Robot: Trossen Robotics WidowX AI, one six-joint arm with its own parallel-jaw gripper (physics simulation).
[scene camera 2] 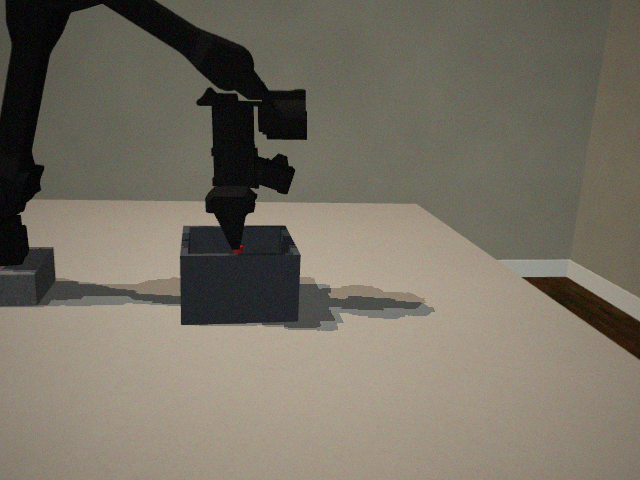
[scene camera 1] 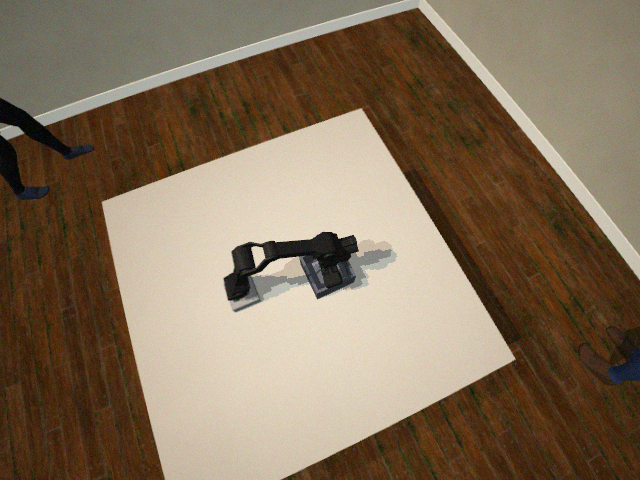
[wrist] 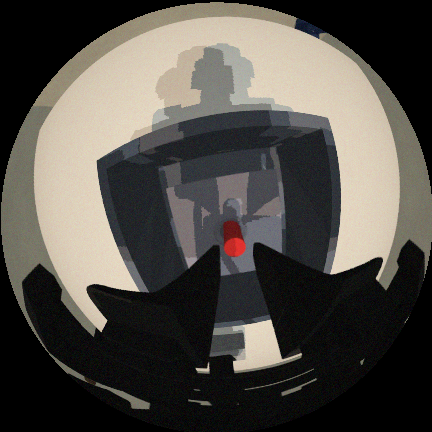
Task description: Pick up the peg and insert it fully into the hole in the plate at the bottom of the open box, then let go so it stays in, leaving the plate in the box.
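Where they show: gripper, fingertip midpoint: point(scene camera 2: 236, 246) point(scene camera 1: 326, 267) point(wrist: 236, 249); arm's base, link origin: point(scene camera 2: 0, 258) point(scene camera 1: 238, 290) point(wrist: 220, 358).
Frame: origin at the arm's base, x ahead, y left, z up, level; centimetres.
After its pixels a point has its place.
The red peg point(scene camera 2: 238, 250) @[x 32.9, y -11.8, z 3.1 cm] point(wrist: 234, 240) @[x 33.5, y -11.3, z 3.6 cm] stands roughly upright inside the open dark grey box point(scene camera 1: 336, 292) @[x 31.7, y -19.1, z -3.5 cm] point(scene camera 2: 240, 289) @[x 31.9, y -18.9, z -0.3 cm] point(wrist: 336, 200) @[x 34.2, y -18.8, z 4.6 cm]. In the wrist view its lower end is at the dark round hole in the grey plate point(wrist: 265, 230) @[x 32.1, y -13.9, z 0.6 cm] on the box bottom; how deep it sits cannot be told. My gripper point(scene camera 2: 236, 249) @[x 32.7, y -11.2, z 3.5 cm] point(wrist: 236, 249) @[x 32.7, y -11.2, z 3.5 cm] points down into the box. Its fingers are partly open, with gaps on both sides of the peg's top, and hold nothing. The peg's top is at the fingertips. In scene camera 1 the arm hides the peg and fingertips.
The box walls surround the peg and fingertips on all sides. The arm's base point(scene camera 1: 247, 301) @[x 1.0, y -5.4, z -0.4 cm] point(scene camera 2: 20, 286) @[x 3.3, y -6.7, z -2.3 cm] stands left of the box on the pale table top point(scene camera 1: 258, 372) @[x -8.4, y -29.2, z -5.2 cm] point(scene camera 2: 361, 392) @[x 41.4, y -40.4, z -5.2 cm]. People's legs show at the left and right edges in scene camera 1.
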